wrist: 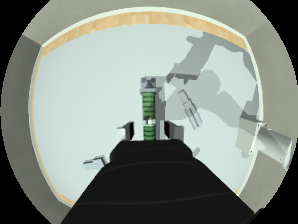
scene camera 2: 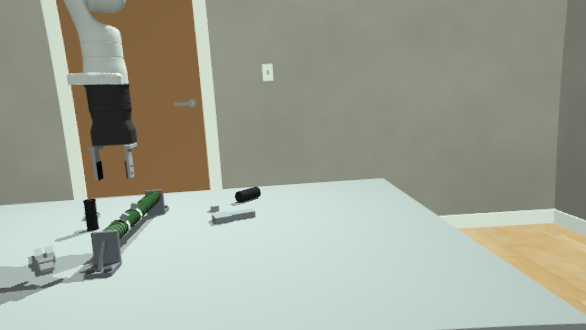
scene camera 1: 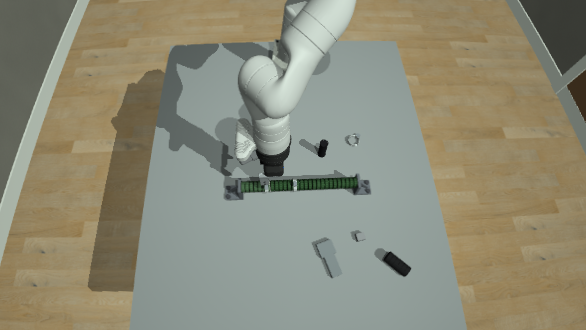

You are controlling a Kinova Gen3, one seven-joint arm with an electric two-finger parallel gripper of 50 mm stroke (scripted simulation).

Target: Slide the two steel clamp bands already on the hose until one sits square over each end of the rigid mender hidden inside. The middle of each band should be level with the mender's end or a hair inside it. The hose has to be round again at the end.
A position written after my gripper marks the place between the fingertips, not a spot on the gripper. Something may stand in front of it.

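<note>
You'd see my gripper [scene camera 2: 115, 178] from out in the scene, and from the wrist there's the gripper [wrist: 149, 127] too.
</note>
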